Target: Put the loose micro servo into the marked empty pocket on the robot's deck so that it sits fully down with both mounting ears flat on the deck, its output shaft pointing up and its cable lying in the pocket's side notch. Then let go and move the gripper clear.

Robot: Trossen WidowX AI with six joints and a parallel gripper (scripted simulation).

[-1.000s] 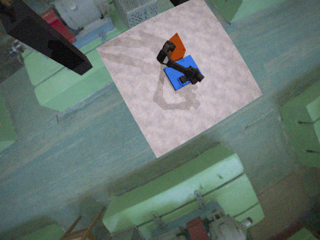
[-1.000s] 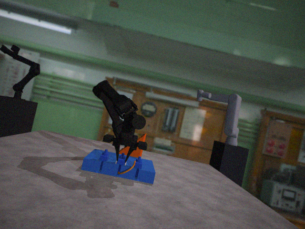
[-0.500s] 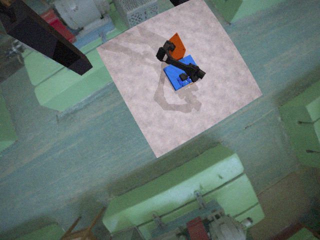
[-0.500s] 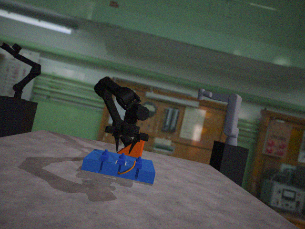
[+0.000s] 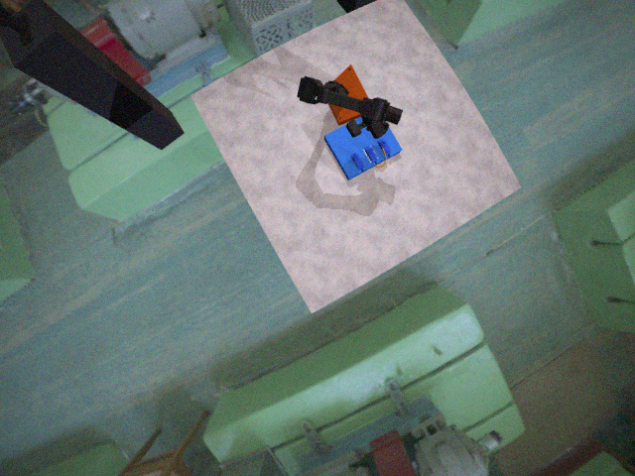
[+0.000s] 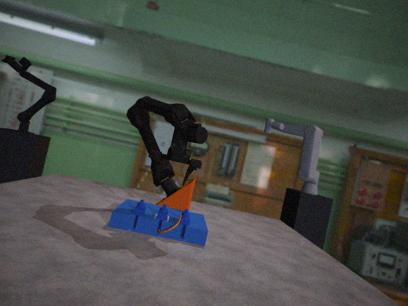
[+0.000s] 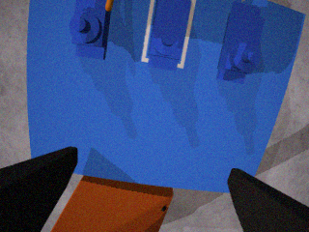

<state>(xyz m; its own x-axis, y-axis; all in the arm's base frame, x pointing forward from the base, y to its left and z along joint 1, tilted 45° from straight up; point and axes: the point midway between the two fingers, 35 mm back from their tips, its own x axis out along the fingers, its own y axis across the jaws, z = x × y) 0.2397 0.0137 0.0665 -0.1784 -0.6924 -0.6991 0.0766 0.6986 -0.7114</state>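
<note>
The blue robot deck is 130 mm below my gripper tip and 20 mm behind it.
</note>
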